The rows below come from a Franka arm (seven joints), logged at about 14 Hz.
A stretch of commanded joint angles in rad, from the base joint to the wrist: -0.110, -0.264, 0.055, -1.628, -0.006, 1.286, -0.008; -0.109, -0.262, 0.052, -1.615, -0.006, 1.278, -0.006; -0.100, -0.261, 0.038, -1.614, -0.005, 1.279, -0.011; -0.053, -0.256, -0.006, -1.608, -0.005, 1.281, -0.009; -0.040, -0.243, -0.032, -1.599, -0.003, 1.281, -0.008; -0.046, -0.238, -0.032, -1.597, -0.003, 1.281, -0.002; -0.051, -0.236, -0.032, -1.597, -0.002, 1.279, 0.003
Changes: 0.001, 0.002, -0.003, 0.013, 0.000, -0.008, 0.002; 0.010, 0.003, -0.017, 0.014, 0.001, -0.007, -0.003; 0.057, 0.008, -0.061, 0.020, 0.001, -0.005, -0.001; 0.070, 0.021, -0.087, 0.029, 0.003, -0.005, 0.000; 0.064, 0.026, -0.087, 0.031, 0.003, -0.005, 0.006; 0.059, 0.028, -0.087, 0.031, 0.004, -0.007, 0.011
